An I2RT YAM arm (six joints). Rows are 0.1 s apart.
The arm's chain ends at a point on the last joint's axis. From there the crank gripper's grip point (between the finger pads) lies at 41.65 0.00 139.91 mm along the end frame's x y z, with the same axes.
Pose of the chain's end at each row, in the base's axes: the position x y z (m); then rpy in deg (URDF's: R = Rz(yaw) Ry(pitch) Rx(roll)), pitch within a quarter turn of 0, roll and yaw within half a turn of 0:
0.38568, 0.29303, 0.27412, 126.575, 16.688, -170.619
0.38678, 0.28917, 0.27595, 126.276, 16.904, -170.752
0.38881, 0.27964, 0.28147, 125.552, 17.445, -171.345
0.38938, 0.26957, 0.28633, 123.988, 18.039, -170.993
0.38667, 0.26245, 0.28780, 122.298, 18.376, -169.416
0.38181, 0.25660, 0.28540, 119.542, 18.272, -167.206
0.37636, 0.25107, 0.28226, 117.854, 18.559, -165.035
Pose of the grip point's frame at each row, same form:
0.35162, 0.40129, 0.18230, 126.575, 16.688, -170.619
0.35308, 0.39796, 0.18463, 126.276, 16.904, -170.752
0.35651, 0.38986, 0.19138, 125.552, 17.445, -171.345
0.35603, 0.38174, 0.19906, 123.988, 18.039, -170.993
0.34926, 0.37577, 0.20372, 122.298, 18.376, -169.416
0.33738, 0.37133, 0.20684, 119.542, 18.272, -167.206
0.32637, 0.36575, 0.20703, 117.854, 18.559, -165.035

